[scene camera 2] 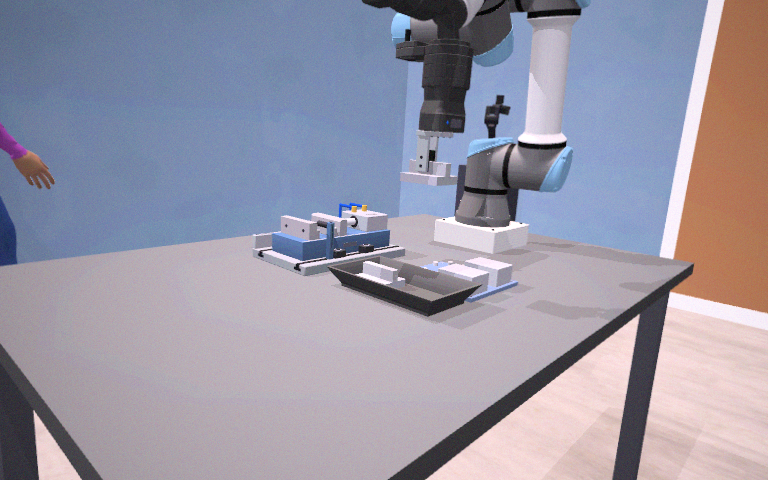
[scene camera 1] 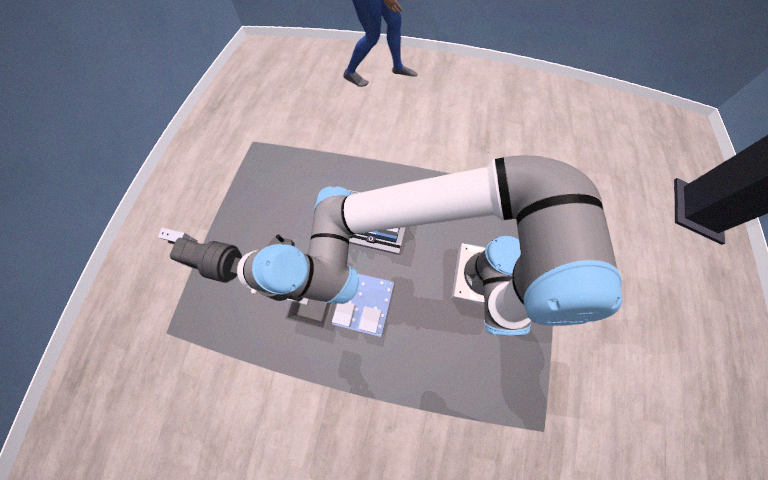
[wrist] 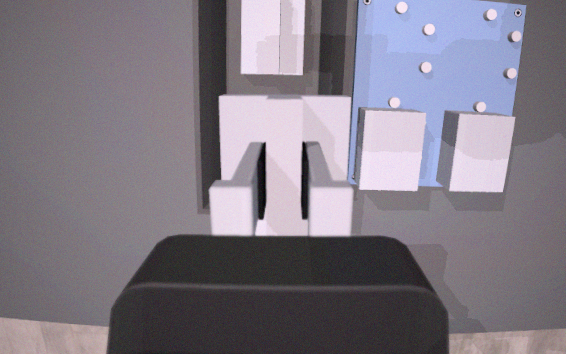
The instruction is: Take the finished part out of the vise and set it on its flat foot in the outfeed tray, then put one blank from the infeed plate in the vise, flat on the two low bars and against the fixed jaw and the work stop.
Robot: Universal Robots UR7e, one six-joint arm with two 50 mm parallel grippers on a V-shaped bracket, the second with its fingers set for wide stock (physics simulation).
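Frame: origin at the arm's base, x ahead, y left, z up, level; centimetres.
Where they show: hand, tool point: (scene camera 2: 426, 160) (wrist: 283, 177); arm's base, link origin: (scene camera 2: 482, 222) (scene camera 1: 485, 273).
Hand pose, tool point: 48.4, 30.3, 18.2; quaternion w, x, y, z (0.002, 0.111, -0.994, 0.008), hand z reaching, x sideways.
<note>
Things, the pixels of their top centre, and the offset from my tool point, as dx, dy, dz.
- light grey finished part, top centre: (wrist: 283, 194) (scene camera 2: 429, 161) -0.2, +0.7, -0.1
- blue infeed plate, top centre: (wrist: 436, 95) (scene camera 2: 454, 277) (scene camera 1: 363, 303) -14.4, -5.4, -23.4
- vise, top centre: (scene camera 2: 333, 214) (scene camera 1: 364, 210) -1.9, -33.0, -14.3
- blue upright post, top centre: (scene camera 2: 330, 222) +3.6, -24.5, -14.4
My gripper (scene camera 2: 432, 161) (wrist: 283, 175) is shut on the upright rib of the light grey finished part (scene camera 2: 428, 178) (wrist: 284, 120). The part hangs level, flat foot down, high above the table. In the wrist view it overlaps the near half of the dark outfeed tray (scene camera 1: 307, 323) (scene camera 2: 447, 301) (wrist: 212, 100). Another finished part (scene camera 2: 379, 272) (wrist: 272, 37) stands in that tray. Two blanks, one (scene camera 1: 343, 314) (scene camera 2: 464, 274) (wrist: 390, 150) and another (scene camera 1: 370, 319) (scene camera 2: 498, 272) (wrist: 480, 152), lie on the blue infeed plate (scene camera 1: 373, 289) (wrist: 465, 60). The vise (scene camera 2: 303, 246) (scene camera 1: 386, 233) is partly hidden by the arm in scene camera 1.
The second gripper (scene camera 1: 169, 234) points out to the left in scene camera 1. The vise's jaws (scene camera 2: 299, 227) stand apart, with the blue upright post (scene camera 2: 329, 240) at the near side. The white robot base (scene camera 2: 481, 234) stands behind the plate. A person (scene camera 1: 376, 33) stands beyond the table.
</note>
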